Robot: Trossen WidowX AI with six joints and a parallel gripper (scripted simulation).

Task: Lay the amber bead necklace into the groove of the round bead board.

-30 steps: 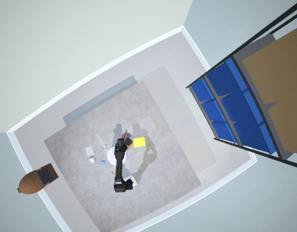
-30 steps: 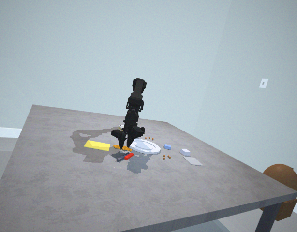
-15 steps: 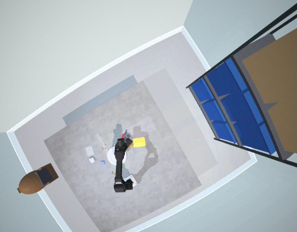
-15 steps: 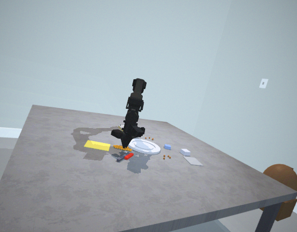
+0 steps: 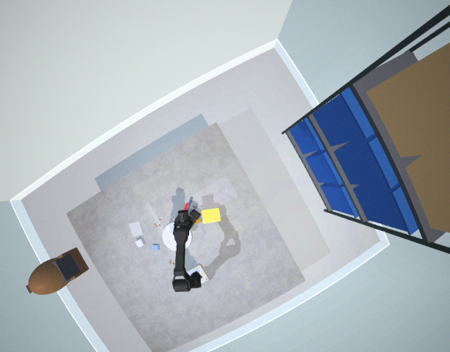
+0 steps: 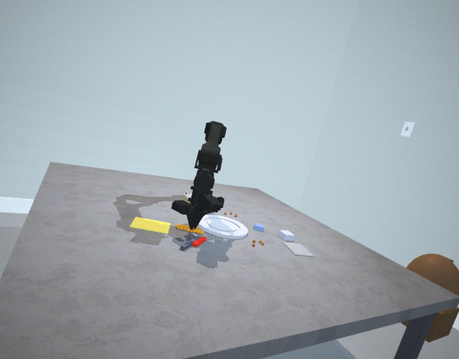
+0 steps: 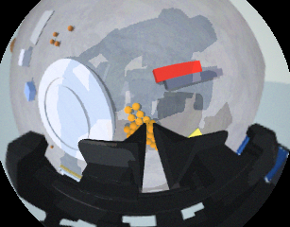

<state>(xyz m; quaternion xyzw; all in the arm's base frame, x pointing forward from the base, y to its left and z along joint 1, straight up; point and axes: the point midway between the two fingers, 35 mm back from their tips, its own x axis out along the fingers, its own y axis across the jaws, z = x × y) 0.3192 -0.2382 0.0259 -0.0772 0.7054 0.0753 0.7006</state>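
Right now my gripper tip is 15 cm to the right of the round white bead board and 2 cm past it. Round my gripper tip: yellow sheet (12 cm to the right, 7 cm behind, 1 cm below); blue block (32 cm to the left, 1 cm ahead); grey tool (8 cm ahead, 4 cm to the right).
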